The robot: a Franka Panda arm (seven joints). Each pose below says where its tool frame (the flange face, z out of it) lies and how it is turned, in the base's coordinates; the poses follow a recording.
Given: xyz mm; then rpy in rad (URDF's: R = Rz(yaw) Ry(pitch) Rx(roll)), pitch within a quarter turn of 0, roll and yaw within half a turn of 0.
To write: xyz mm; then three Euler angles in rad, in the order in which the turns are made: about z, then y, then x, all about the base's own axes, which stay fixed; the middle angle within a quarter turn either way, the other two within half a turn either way. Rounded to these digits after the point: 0 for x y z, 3 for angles.
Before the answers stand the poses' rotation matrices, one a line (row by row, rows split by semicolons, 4 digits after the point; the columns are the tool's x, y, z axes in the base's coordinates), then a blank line. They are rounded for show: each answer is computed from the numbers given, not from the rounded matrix.
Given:
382 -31 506 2.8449 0.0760 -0.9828
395 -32 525 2.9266 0.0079 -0.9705
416 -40 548 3.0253 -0.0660 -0.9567
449 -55 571 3.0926 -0.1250 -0.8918
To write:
0.5531 -0.7834 -0.2835; -0.8297 -0.5489 -0.1018; -0.0759 0.2915 -0.9535
0.5649 -0.8052 -0.1804; -0.8251 -0.5533 -0.1141; -0.0079 0.2133 -0.9769
0.5750 -0.8162 -0.0571; -0.8155 -0.5661 -0.1204; 0.0660 0.1158 -0.9911
0.6231 -0.7811 0.0401; -0.7721 -0.6225 -0.1277; 0.1247 0.0486 -0.9910

382 -31 506 0.956 -0.287 3.035
395 -32 525 0.959 -0.181 3.025
416 -40 548 0.957 -0.057 3.021
449 -55 571 0.897 0.040 3.013

